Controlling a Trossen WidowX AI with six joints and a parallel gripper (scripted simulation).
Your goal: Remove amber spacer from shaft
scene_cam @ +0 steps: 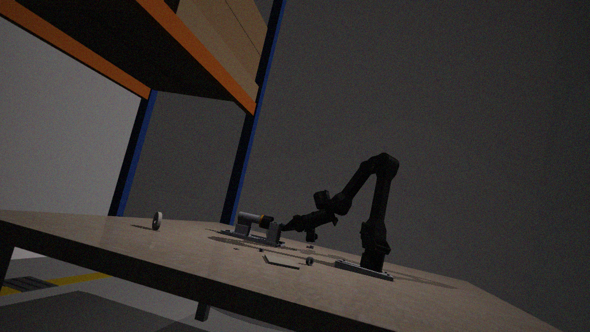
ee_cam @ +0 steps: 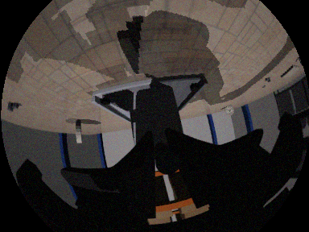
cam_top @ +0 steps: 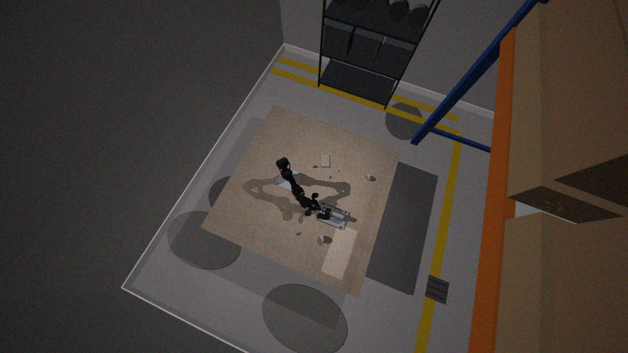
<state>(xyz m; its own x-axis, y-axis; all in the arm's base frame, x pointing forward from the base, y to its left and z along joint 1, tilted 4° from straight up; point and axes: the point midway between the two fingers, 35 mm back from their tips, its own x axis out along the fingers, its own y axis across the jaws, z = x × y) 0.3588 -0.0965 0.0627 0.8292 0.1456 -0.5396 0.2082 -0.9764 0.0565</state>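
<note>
Now: gripper tip 9 cm short of the amber spacer, 2 cm to the right of it and 2 cm below it. Round my gripper tip: flat plate 20 cm behind, 40 cm to the left, 6 cm below.
</note>
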